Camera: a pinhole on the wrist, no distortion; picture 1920 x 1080 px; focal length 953.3 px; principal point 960.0 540.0 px. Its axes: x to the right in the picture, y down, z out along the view. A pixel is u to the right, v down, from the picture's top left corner.
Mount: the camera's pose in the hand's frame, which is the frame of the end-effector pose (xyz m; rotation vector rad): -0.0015 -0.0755 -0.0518 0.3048 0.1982 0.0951
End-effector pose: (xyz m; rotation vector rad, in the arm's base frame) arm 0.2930 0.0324 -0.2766 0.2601 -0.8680 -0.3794
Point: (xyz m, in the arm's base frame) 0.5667 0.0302 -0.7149
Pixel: behind the camera
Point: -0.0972 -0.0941 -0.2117
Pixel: 433.0 635.9
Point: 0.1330 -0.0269 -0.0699
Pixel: 1046.9 1043.3
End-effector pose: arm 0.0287 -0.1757 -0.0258 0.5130 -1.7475 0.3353
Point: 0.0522 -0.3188 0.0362
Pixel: 1427.7 271.4
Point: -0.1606 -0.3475 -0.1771
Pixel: 497.0 947.6
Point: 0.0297 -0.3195 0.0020
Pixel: 1133.5 444.0
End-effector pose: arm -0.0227 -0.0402 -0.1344 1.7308 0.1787 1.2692
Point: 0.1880 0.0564 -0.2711
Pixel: 1014.7 68.7
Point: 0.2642 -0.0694 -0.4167
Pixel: 517.8 193.3
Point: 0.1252 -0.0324 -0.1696
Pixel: 1055.0 743.3
